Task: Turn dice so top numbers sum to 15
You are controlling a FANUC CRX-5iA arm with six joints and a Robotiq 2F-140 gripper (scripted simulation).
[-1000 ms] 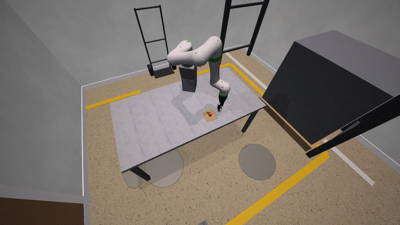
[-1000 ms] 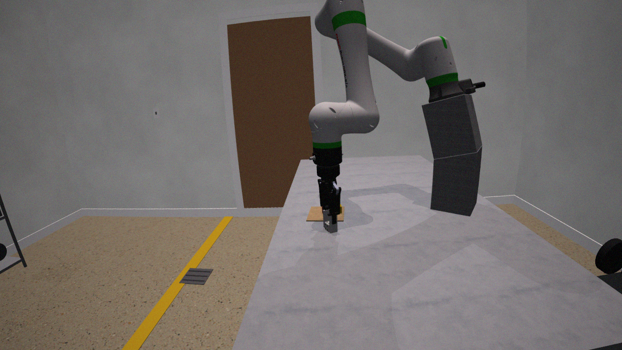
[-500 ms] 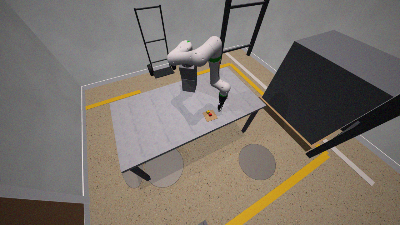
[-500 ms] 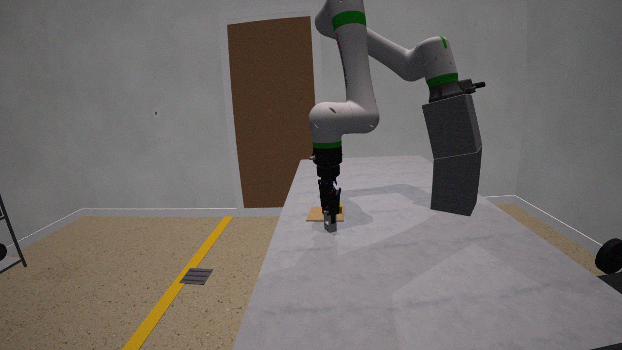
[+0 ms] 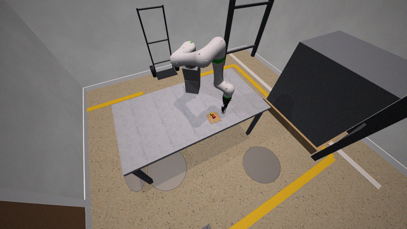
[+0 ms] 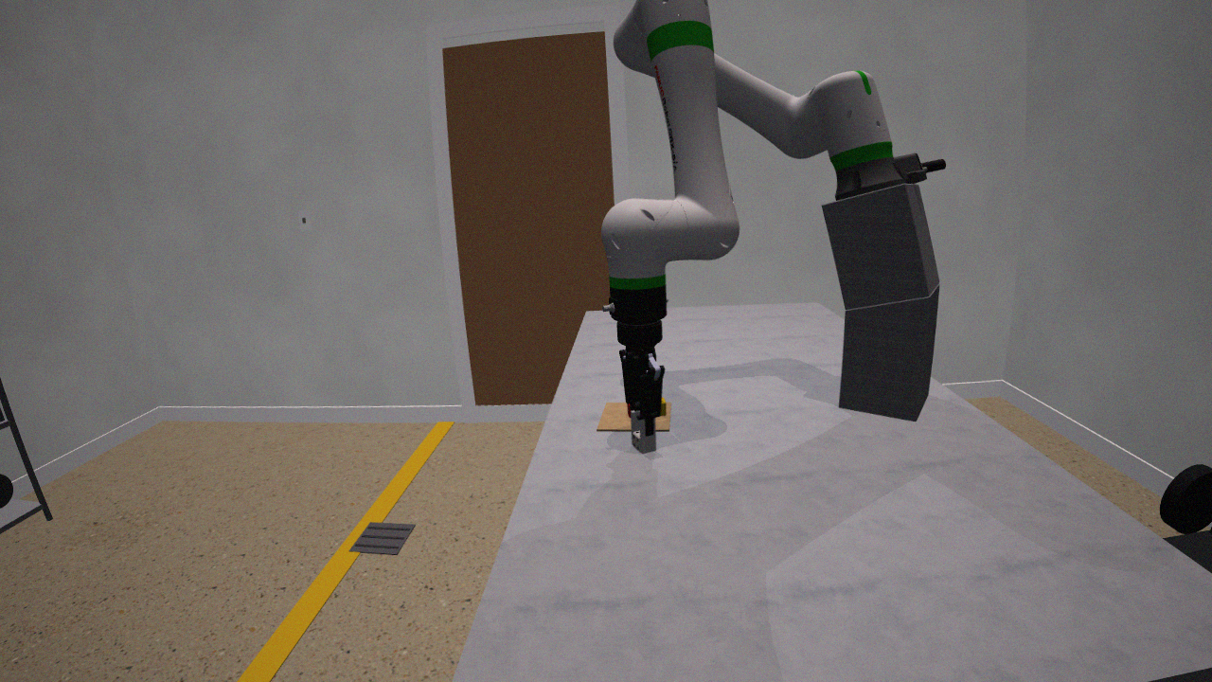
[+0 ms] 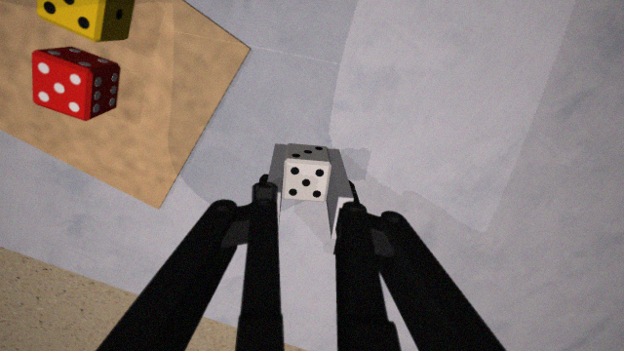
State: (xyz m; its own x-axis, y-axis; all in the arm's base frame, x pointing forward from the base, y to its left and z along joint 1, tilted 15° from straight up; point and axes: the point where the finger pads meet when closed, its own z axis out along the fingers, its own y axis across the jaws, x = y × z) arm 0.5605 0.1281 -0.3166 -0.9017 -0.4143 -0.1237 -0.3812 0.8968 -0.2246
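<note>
My hand is 140 mm to the left of the red die, 20 mm above it and 10 mm short of it. From my hand the other things lie so: tan mat 140 mm to the right, 30 mm below, 10 mm ahead; then yellow die 150 mm to the right, 40 mm behind, 20 mm below; then white die 20 mm below.
</note>
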